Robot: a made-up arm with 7 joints.
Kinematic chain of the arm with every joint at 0, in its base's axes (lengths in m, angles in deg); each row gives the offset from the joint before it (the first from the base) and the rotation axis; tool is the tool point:
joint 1: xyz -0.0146 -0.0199 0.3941 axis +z
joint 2: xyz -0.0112 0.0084 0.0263 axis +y
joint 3: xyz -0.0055 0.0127 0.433 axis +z
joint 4: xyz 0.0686 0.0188 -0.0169 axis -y
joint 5: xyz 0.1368 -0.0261 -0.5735 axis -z
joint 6: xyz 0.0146 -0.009 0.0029 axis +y
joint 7: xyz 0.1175 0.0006 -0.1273 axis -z
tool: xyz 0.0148 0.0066 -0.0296
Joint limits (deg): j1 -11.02..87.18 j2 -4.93..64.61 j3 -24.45..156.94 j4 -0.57..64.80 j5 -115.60..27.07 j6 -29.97..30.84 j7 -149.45..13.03
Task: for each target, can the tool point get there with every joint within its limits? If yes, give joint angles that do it. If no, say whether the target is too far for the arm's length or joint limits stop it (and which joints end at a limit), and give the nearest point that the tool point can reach.
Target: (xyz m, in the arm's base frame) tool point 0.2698 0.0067 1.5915
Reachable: no: joint limits stop it (at a limit: joint 1, joint 2, joint 3, joint 4, joint 6, joint 7) | nearest point 0.0774 0.2005 1.2947 | short by 0.403 m
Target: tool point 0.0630 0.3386 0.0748
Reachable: yes | joints 22.15 26.16 19.29 19.94 -93.94 -5.50 -26.13
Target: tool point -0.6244 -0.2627 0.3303
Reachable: yes | joints 77.15 5.44 124.02 27.99 -2.99 6.03 -133.39
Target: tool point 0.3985 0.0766 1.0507
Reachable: no: joint limits stop it (at a limit: joint 2, joint 4, joint 6, joint 7) | nearest point 0.6987 0.1467 0.9405 | short by 0.327 m
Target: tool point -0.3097 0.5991 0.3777
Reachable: yes | joints 13.64 13.67 93.67 38.10 -73.84 12.93 -132.50
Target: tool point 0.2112 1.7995 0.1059
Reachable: no: too far | nearest point 0.0991 0.8963 0.2731 | short by 0.925 m
